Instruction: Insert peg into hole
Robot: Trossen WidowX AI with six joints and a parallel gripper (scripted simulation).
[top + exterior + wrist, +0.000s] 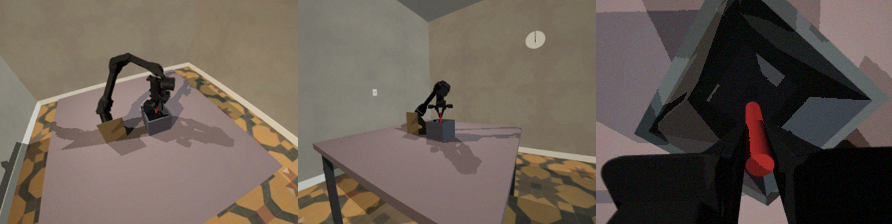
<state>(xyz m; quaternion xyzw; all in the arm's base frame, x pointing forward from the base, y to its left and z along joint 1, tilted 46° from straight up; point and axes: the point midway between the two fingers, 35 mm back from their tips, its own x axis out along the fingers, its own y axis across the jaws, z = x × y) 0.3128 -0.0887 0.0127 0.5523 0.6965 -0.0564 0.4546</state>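
The dark plate is 15 cm below my hand. From my hand the other things lie so: red peg: 3 cm below.
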